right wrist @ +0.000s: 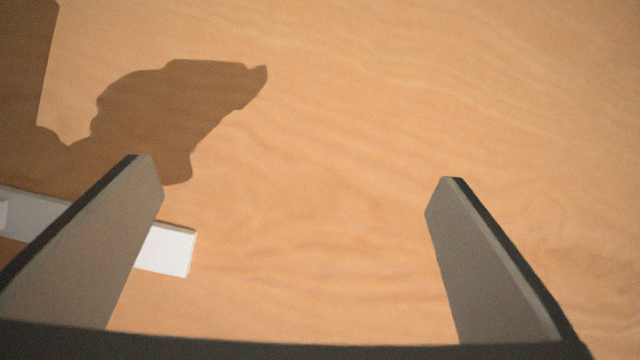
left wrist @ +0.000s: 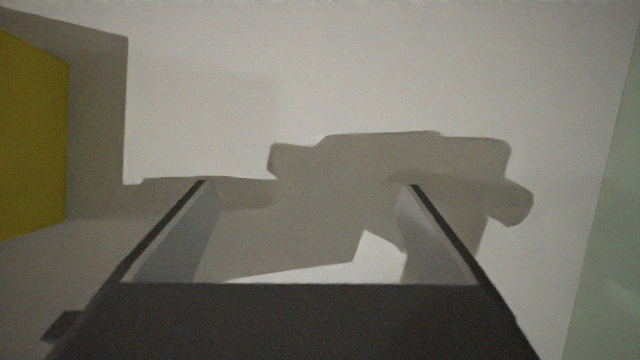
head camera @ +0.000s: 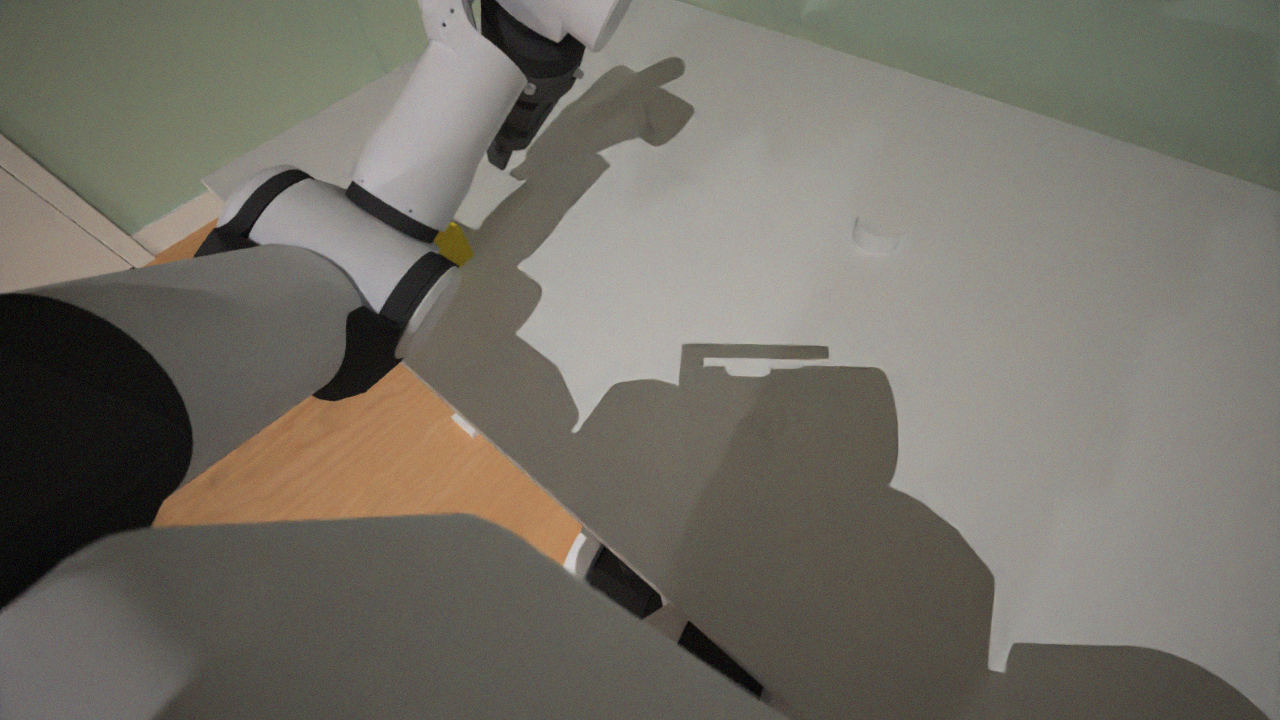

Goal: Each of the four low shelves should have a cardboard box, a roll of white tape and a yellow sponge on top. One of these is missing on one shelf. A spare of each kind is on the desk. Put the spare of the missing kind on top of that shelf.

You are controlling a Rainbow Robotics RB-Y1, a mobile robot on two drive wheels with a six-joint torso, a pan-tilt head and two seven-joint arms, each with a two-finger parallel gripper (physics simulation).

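Frame: origin at the robot's base, x ahead, y left, z up, level; centimetres.
Seen in the pictures: left gripper, fingertip midpoint: (left wrist: 309, 195) (head camera: 521, 128); right gripper, fingertip midpoint: (right wrist: 298, 186).
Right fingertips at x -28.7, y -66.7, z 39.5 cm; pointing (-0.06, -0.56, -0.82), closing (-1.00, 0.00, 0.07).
Note:
A point is followed by its place in that frame.
The yellow sponge (head camera: 453, 243) {x 12.8, y 42.8, z 75.3 cm} (left wrist: 32, 140) {x 15.0, y 47.6, z 74.3 cm} lies on the white desk top (head camera: 1074, 358) {x 29.7, y -17.5, z 72.1 cm} (left wrist: 350, 65) {x 34.8, y 54.7, z 72.1 cm}, partly hidden by my left arm in the head view and cut off at the left edge of the left wrist view. The white tape roll (head camera: 875, 236) {x 34.4, y 3.0, z 74.4 cm} is on the desk further right, faint against it. My left gripper (head camera: 499, 159) (left wrist: 309, 195) {x 29.2, y 44.5, z 78.7 cm} is open and empty over the desk, to one side of the sponge and apart from it. My right gripper (right wrist: 298, 186) {x -28.7, y -66.7, z 39.5 cm} is open and empty above the wooden floor. No cardboard box or low shelf shows.
A white bar (right wrist: 165, 250) lies low by the floor (right wrist: 325, 250) {x -37.0, y -49.9, z 0.1 cm}, behind one right finger. The desk's near edge runs diagonally past my left arm (head camera: 438, 125) {x 9.2, y 31.2, z 94.6 cm}. A green wall (head camera: 1118, 80) {x 70.9, y -15.5, z 76.4 cm} (left wrist: 610, 250) {x 79.6, y 31.8, z 73.0 cm} stands beyond the desk. Large arm and body shadows fall across the desk.

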